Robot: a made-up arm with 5 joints.
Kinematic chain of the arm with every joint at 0, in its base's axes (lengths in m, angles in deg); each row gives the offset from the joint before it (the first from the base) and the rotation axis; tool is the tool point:
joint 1: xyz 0 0 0.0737 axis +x
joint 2: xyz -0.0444 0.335 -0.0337 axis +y
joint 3: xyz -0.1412 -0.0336 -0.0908 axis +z
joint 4: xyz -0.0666 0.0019 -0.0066 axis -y
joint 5: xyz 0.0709 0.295 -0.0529 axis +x
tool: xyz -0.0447 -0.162 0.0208
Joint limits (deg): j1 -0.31..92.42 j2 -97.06..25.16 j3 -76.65..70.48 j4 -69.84..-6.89 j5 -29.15..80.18
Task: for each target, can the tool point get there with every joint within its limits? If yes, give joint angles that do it. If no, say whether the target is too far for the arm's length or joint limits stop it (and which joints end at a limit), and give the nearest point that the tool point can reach.
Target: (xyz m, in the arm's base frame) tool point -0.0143 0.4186 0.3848
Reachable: yes | joints 66.06 -41.97 -32.62 -19.42 18.42
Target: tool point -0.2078 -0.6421 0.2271
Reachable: no: joint limits stop it (at a limit: joint 1, joint 2, joint 3, joint 4, joint 5) | nearest point -0.3482 -0.0600 0.3949 | short by 0.622 m
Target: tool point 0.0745 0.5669 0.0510
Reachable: yes | joints 51.15 -79.92 33.11 -63.01 45.81
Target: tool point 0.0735 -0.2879 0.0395
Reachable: no: joint limits stop it (at a limit: joint 1, joint 2, joint 3, joint 5) | nearest point 0.0565 -0.0102 0.4284 | short by 0.478 m
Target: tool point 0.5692 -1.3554 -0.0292
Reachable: no: too far | nearest point 0.2507 -0.1070 0.4923 | short by 1.390 m
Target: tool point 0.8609 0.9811 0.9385
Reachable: no: too far | nearest point 0.2571 0.4848 0.5011 | short by 0.896 m
